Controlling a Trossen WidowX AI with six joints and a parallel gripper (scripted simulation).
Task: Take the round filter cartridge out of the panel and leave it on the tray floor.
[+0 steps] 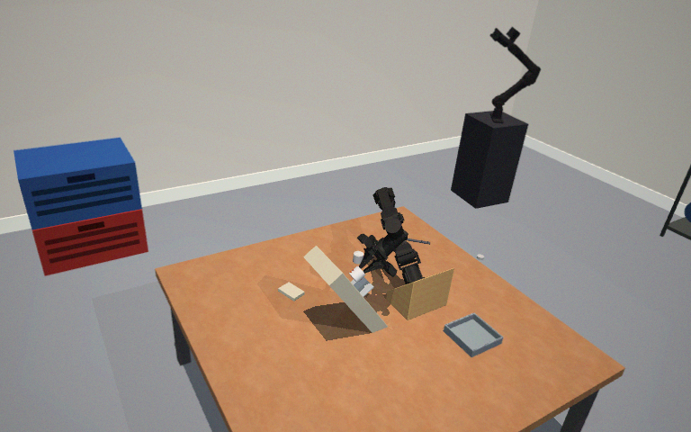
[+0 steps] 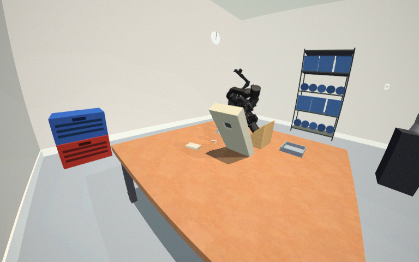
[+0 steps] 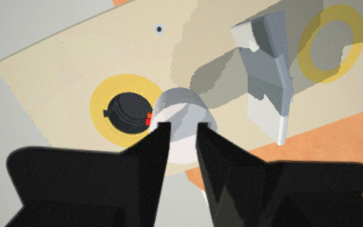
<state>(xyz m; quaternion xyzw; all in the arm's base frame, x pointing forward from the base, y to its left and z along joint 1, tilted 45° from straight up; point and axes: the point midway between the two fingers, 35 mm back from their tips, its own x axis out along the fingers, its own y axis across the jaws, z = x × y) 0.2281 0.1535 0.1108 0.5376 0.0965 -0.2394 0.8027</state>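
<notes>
The round white filter cartridge is 10 mm below my gripper tip and 10 mm ahead of it. Also, from my gripper tip: grey bracket 90 mm below, 10 mm to the right, 10 mm behind; then beige service panel 70 mm below, 40 mm ahead; then thin white pin 230 mm to the right, 220 mm below, 20 mm behind.
</notes>
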